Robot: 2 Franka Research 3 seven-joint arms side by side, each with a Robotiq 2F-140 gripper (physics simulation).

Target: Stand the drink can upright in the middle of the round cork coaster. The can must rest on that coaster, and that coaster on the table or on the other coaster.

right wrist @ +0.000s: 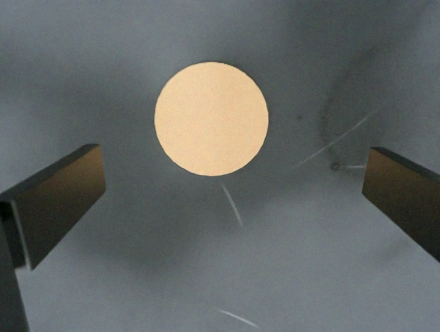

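The round cork coaster [211, 119] lies flat on the grey table in the right wrist view, a little above the middle of the picture, with its top face bare. My right gripper [234, 169] is open, its two fingers wide apart at the left and right of the view, with nothing between them. It hangs above the table, and the coaster shows between and slightly beyond the fingertips. The drink can does not show in this view. My left gripper does not show either.
The grey table top [300, 250] carries thin white scratches, a few small dark spots and a faint dark ring mark right of the coaster. Soft shadows lie across it.
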